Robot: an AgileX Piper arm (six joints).
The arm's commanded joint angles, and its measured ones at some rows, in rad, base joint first. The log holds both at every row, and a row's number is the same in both.
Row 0, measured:
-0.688 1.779 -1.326 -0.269 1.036 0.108
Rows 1 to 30, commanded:
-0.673 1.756 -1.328 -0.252 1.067 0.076
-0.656 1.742 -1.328 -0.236 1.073 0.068
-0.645 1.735 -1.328 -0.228 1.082 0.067
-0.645 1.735 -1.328 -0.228 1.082 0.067
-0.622 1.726 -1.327 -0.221 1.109 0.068
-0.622 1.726 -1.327 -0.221 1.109 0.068
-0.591 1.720 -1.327 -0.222 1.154 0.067
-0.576 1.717 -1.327 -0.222 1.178 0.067
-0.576 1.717 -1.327 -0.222 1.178 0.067
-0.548 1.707 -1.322 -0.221 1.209 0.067
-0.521 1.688 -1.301 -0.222 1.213 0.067
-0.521 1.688 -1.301 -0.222 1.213 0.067
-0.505 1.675 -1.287 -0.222 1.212 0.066
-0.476 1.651 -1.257 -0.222 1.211 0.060
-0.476 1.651 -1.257 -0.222 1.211 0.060
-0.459 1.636 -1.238 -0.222 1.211 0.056
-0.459 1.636 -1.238 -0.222 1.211 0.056
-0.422 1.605 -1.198 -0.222 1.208 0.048
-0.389 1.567 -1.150 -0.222 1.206 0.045
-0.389 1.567 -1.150 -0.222 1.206 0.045
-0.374 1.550 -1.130 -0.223 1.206 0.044
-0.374 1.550 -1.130 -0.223 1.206 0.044
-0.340 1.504 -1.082 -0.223 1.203 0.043
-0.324 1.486 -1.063 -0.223 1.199 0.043
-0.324 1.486 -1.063 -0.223 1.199 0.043
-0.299 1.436 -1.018 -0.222 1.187 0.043
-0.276 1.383 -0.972 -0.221 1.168 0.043
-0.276 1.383 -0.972 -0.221 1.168 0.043
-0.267 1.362 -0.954 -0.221 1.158 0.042
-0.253 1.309 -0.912 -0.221 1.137 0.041
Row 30, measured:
-0.269 1.370 -0.964 -0.217 1.171 0.050
